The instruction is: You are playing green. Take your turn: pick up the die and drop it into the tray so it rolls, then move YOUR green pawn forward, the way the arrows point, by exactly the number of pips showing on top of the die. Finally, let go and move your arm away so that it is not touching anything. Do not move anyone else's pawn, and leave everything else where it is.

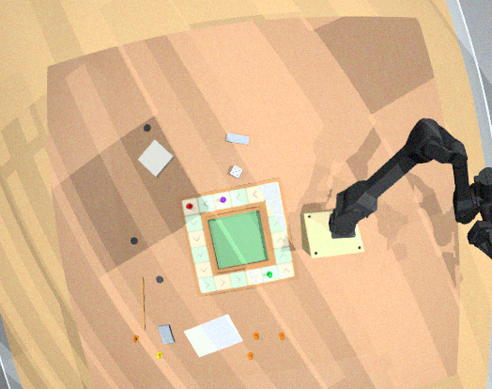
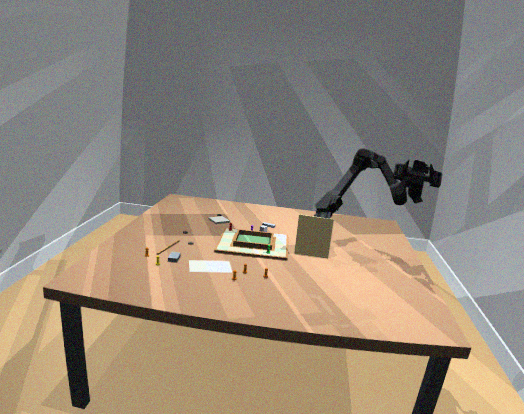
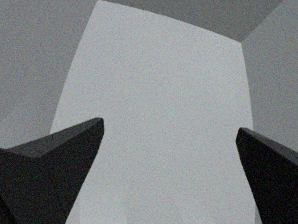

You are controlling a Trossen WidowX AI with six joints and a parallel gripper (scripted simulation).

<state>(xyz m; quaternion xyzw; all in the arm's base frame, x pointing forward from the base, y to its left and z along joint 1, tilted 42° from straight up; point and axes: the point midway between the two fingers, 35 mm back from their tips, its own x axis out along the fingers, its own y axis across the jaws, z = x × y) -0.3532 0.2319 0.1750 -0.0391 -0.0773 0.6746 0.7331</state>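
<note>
Now: gripper tip 610 mm short of the white die, 430 mm above it and 240 mm to the left of it. From my gripper tip the other things lie so: green tray (610 mm ahead, 430 mm below, 50 mm to the right); purple pawn (640 mm ahead, 410 mm below, 160 mm to the right); green pawn (520 mm ahead, 410 mm below, 50 mm to the left).
</note>
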